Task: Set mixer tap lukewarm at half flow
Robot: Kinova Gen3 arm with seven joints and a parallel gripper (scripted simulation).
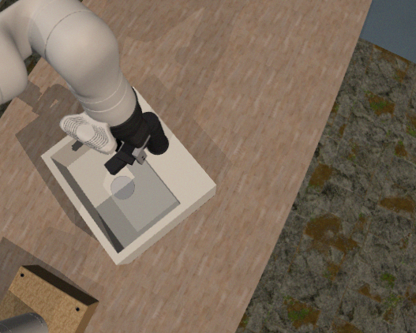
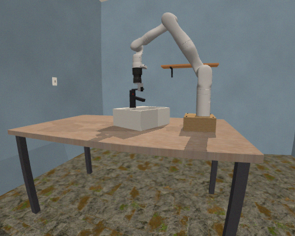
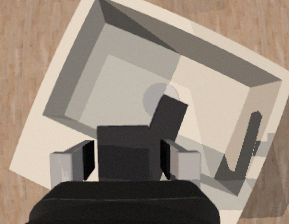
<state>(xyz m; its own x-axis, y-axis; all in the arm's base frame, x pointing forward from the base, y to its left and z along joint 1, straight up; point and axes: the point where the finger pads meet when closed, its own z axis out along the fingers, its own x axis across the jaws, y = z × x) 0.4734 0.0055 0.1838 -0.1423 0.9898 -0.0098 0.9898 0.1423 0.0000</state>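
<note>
My hand is 20 mm short of the lever. From my hand the other things lie so: white sink basin (230 mm below, 40 mm to the left, 40 mm behind); black mixer tap (50 mm below, 50 mm ahead, 10 mm to the left).
</note>
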